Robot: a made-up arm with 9 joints.
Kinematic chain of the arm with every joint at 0, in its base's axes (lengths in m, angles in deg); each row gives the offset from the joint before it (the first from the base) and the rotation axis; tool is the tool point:
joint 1: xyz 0 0 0.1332 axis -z
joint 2: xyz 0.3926 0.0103 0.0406 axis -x
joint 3: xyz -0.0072 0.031 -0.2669 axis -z
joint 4: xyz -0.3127 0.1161 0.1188 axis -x
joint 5: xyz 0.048 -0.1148 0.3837 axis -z
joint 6: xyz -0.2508 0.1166 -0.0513 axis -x
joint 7: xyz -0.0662 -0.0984 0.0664 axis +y
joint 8: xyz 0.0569 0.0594 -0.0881 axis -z
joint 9: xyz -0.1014 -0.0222 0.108 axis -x
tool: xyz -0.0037 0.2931 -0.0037
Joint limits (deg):
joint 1: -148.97..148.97
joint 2: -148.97..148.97
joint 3: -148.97..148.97
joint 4: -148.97..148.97
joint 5: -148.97..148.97
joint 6: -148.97..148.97
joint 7: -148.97..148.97
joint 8: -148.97..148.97
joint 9: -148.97..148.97
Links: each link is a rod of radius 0.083 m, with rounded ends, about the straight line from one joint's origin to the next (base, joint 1, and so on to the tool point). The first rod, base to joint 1, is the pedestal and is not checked.
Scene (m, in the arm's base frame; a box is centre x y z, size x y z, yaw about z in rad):
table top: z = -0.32
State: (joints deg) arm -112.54 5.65 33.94 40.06 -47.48 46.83 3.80 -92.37 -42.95
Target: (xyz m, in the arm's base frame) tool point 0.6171 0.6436 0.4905
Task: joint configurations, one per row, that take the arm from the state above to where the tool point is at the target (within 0.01 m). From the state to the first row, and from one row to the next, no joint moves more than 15 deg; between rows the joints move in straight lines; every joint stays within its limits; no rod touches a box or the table.
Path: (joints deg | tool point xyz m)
1: -98.81 4.58 40.33 40.67 -46.41 43.94 10.70 -94.58 -49.10 | -0.8205 -0.0206 0.6248
2: -85.09 3.50 46.72 41.28 -45.34 41.05 17.61 -96.79 -55.25 | -0.8060 0.3335 0.6184
3: -71.36 2.43 53.11 41.88 -44.27 38.16 24.51 -98.99 -61.41 | -0.6311 0.6533 0.6077
4: -57.63 1.35 59.50 42.49 -43.20 35.27 31.42 -101.20 -67.56 | -0.3321 0.8667 0.5906
5: -43.90 0.28 65.89 43.10 -42.14 32.38 38.32 -103.41 -73.71 | 0.0240 0.9312 0.5654
6: -30.18 -0.80 72.27 43.71 -41.07 29.49 45.22 -105.62 -79.86 | 0.3609 0.8449 0.5319
7: -16.45 -1.87 78.66 44.32 -40.00 26.60 52.13 -107.82 -86.02 | 0.6171 0.6436 0.4904

